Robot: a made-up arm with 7 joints.
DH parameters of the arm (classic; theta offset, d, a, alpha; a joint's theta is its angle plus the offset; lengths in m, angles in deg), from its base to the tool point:
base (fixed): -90 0.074 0 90
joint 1: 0 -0.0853 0.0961 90
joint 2: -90 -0.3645 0.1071 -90
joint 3: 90 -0.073 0.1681 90
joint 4: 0 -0.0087 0.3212 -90
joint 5: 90 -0.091 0.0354 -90
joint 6: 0 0.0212 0.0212 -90
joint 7: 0 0.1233 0.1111 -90
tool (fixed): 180 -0.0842 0 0
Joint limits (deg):
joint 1: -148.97..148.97
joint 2: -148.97..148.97
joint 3: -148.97..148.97
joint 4: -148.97..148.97
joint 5: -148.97..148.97
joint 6: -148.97..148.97
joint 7: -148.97..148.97
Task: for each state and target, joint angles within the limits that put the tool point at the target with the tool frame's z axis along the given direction. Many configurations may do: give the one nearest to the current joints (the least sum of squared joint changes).
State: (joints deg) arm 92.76 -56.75 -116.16 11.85 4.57 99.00 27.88
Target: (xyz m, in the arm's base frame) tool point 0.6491 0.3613 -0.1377 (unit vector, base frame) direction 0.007 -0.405 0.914
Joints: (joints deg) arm 74.01 -43.16 -89.93 53.61 -9.90 83.97 78.04
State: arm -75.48 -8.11 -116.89 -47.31 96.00 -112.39 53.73
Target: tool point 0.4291 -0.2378 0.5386 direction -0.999 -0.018 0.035
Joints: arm -54.88 -23.29 -86.24 -46.63 95.95 -108.30 82.68
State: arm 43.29 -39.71 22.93 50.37 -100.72 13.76 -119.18
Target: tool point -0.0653 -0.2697 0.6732 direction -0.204 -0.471 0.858
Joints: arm 12.04 -48.05 48.50 56.40 -116.48 40.67 -101.72
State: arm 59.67 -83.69 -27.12 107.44 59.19 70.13 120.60
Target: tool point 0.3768 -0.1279 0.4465 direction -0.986 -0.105 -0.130
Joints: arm 15.82 -68.71 -55.19 148.90 61.77 97.77 86.80
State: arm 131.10 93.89 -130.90 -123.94 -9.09 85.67 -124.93
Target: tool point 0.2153 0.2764 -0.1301 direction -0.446 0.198 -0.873
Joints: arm 148.97 91.62 -123.68 -130.88 -2.76 55.55 -85.17
